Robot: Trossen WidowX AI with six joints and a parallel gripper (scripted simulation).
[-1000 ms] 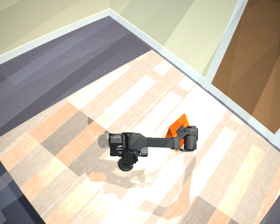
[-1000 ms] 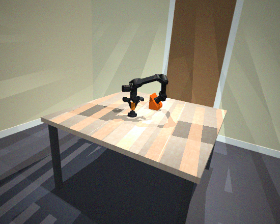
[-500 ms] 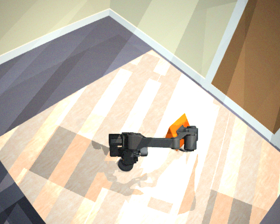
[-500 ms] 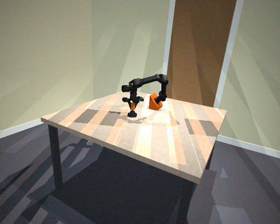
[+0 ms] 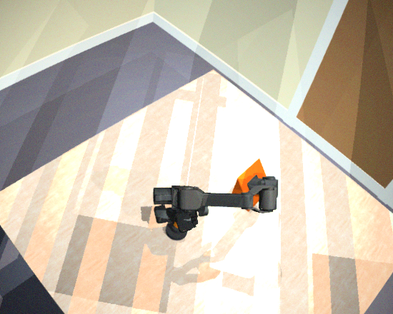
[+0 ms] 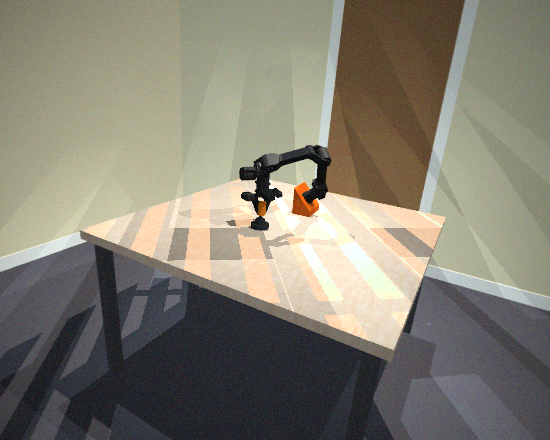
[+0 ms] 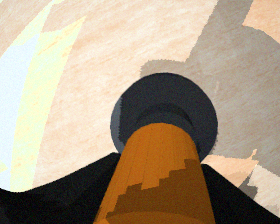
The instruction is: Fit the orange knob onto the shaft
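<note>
Right now my gripper tip is 20 mm below the orange knob. Also, from my gripper tip: dark round pedestal (40 mm below).
</note>
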